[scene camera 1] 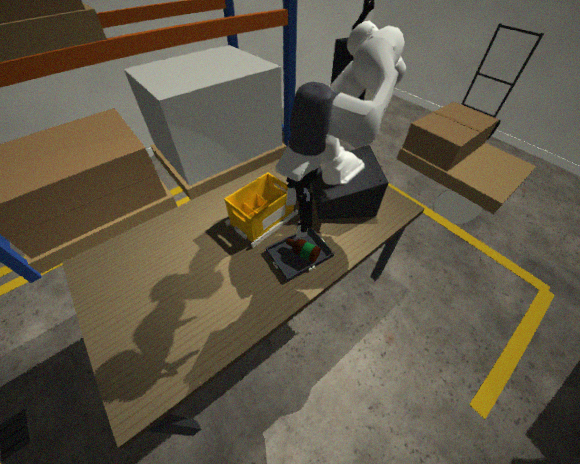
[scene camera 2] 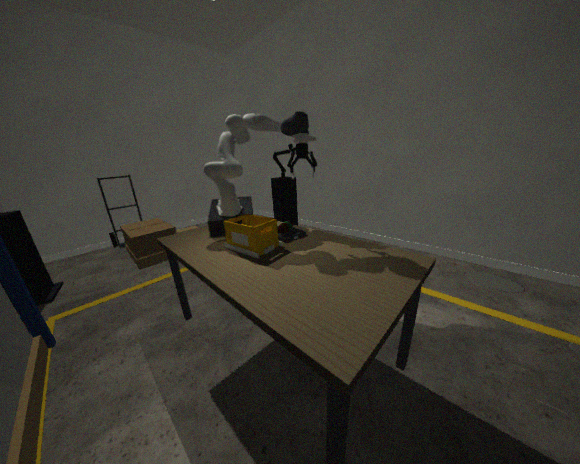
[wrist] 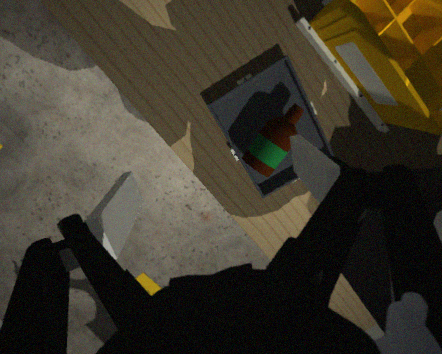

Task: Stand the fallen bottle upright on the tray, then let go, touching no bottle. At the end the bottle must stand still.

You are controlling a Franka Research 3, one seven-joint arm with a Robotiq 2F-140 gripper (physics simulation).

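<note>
The brown bottle with a green band [scene camera 1: 306, 250] [wrist: 274, 145] lies on its side in the dark shallow tray [scene camera 1: 295, 274] [wrist: 280, 72]. Its neck points towards the yellow crate's side. In the scene camera 2 view, the tray [scene camera 2: 300, 233] is partly hidden behind the crate and the bottle is hard to make out. My gripper [scene camera 2: 303, 173] [wrist: 213, 171] is open and empty, high above the table. In the wrist view its right pad lies close beside the bottle in the picture, and its left pad shows over the floor past the table edge.
The yellow crate with dividers [scene camera 1: 255, 227] [scene camera 2: 262, 237] [wrist: 335, 25] stands close beside the tray, on the side where the bottle's neck points. The arm's black base block [scene camera 1: 350, 200] stands behind the tray at the table's end. The wooden table [scene camera 1: 200, 300] [scene camera 2: 320, 300] ends near the tray's other side.
</note>
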